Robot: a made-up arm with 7 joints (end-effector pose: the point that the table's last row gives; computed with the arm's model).
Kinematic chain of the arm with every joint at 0, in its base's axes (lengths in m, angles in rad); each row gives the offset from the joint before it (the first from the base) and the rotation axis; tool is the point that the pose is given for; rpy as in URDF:
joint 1: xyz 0 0 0.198 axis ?
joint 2: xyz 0 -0.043 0.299 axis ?
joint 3: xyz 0 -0.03 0.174 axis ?
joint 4: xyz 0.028 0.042 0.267 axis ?
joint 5: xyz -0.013 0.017 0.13 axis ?
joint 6: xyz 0 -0.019 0.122 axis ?
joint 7: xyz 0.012 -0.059 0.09 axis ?
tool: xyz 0 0 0 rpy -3.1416 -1.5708 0
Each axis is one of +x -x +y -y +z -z.
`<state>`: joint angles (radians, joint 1 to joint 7).
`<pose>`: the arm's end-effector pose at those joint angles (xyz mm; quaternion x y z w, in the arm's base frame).
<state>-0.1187 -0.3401 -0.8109 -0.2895 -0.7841 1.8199 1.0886</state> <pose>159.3 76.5 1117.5 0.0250 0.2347 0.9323 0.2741</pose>
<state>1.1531 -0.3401 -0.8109 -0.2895 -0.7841 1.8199 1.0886</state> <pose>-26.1 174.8 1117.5 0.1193 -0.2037 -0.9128 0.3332</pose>
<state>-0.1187 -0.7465 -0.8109 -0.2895 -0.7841 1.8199 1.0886</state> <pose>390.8 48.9 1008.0 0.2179 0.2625 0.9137 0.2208</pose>
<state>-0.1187 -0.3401 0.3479 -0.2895 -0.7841 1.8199 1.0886</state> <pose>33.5 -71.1 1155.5 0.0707 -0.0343 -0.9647 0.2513</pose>
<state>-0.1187 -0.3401 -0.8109 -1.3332 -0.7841 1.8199 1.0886</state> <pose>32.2 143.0 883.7 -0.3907 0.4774 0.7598 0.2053</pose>
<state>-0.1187 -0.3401 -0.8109 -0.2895 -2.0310 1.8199 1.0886</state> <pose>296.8 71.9 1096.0 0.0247 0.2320 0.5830 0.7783</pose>
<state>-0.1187 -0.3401 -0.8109 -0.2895 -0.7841 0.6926 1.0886</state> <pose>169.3 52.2 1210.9 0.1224 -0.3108 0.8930 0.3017</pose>
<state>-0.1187 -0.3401 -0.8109 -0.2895 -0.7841 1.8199 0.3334</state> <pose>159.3 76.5 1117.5 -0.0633 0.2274 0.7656 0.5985</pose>
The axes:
joint 1: +z
joint 2: -y
joint 3: +z
joint 4: +y
joint 5: +z
joint 6: -y
joint 7: +x

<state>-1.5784 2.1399 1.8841 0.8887 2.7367 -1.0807 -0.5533</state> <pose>79.7 442.0 -48.5 -0.4818 -0.3981 0.6559 0.4233</pose>
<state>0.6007 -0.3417 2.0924 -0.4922 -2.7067 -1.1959 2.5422</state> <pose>363.3 -118.6 1075.3 0.2494 -0.9530 -0.0512 0.1642</pose>
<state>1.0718 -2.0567 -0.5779 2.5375 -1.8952 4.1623 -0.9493</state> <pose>261.4 96.0 159.3 -0.5382 -0.4915 -0.2552 0.6353</pose>
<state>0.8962 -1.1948 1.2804 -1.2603 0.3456 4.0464 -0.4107</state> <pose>470.8 279.2 745.8 -0.2962 -0.8528 0.2256 0.3662</pose>
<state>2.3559 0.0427 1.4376 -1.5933 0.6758 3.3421 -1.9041</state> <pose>174.0 117.1 973.7 -0.8994 0.2390 0.3463 0.1184</pose>
